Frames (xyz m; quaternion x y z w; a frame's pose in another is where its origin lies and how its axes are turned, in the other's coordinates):
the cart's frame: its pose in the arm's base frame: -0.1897 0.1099 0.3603 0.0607 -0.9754 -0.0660 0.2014
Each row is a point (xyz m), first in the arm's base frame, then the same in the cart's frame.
Working: the arm's base frame: its pose in the cart's frame: -0.2956 -0.1808 0.2404 -0.0607 0.9754 0.0660 0.2014

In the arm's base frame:
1: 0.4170 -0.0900 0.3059
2: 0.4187 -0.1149 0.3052
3: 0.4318 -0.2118 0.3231
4: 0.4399 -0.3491 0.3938
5: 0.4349 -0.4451 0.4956
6: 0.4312 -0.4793 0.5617
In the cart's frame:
1: -0.5450 -0.2607 -0.2146
2: -0.5432 -0.2855 -0.2172
3: -0.5342 -0.3793 -0.2489
4: -0.4944 -0.5043 -0.3308
5: -0.4368 -0.5827 -0.4314
6: -0.4030 -0.6059 -0.4937

